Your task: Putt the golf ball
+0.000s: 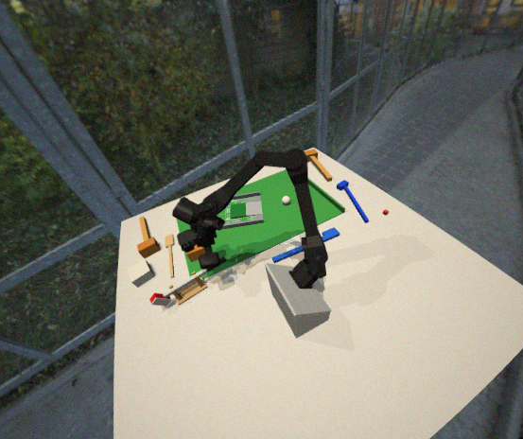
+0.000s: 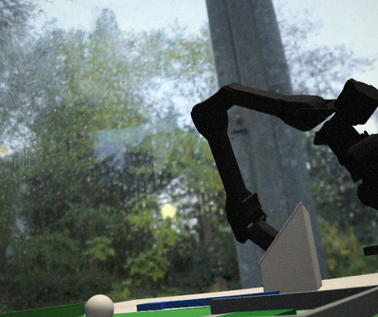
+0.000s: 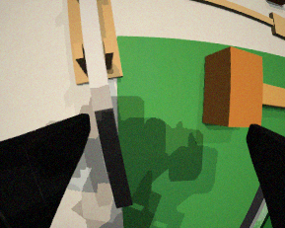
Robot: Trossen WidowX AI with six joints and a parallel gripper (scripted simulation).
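Right now my gripper tip is 100 mm to the right of the tan rack, 80 mm above it and 50 mm past it. Also, from my gripper tip: thin tan putter (200 mm ahead, 150 mm to the left, 110 mm below); white block (280 mm to the left, 130 mm ahead, 90 mm below); green mat (280 mm to the right, 220 mm ahead, 120 mm below).
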